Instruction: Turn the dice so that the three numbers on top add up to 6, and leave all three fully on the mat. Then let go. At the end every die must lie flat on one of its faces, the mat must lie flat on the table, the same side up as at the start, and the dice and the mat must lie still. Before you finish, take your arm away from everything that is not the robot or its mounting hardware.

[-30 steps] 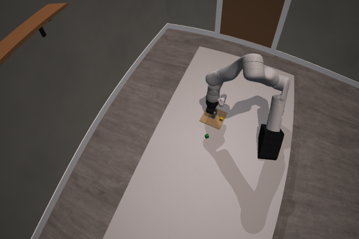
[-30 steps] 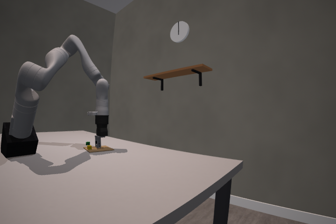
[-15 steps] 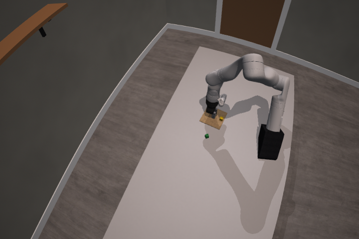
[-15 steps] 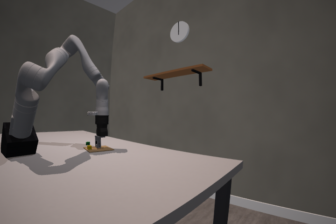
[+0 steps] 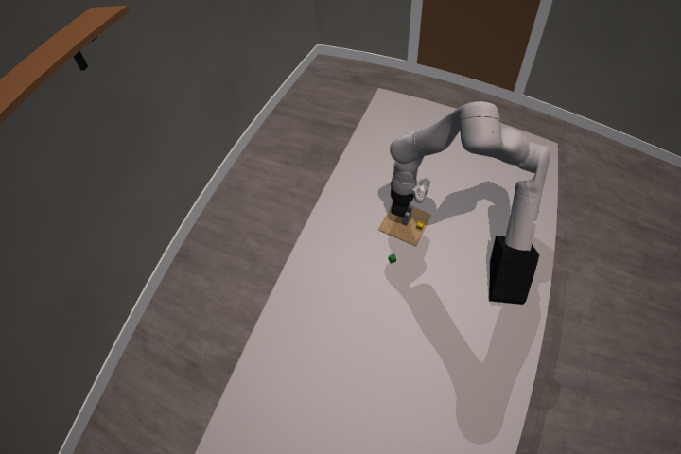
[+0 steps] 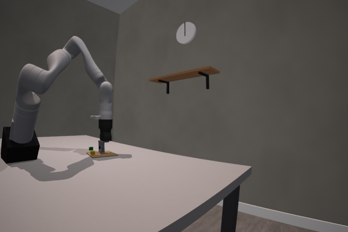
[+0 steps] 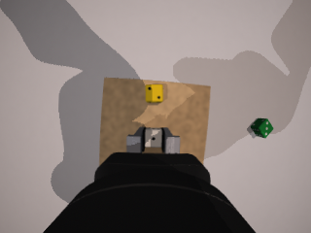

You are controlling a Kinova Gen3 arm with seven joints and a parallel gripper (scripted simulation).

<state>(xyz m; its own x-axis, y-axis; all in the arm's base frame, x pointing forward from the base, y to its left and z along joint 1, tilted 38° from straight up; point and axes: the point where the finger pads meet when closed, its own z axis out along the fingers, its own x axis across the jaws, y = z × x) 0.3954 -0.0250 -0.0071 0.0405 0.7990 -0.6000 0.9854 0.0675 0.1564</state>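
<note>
Now: the white die 1 cm below my hand. Round my hand: green die 15 cm to the left, 2 cm below, 1 cm behind; yellow die 5 cm behind, 1 cm below; tan mat 3 cm below.
</note>
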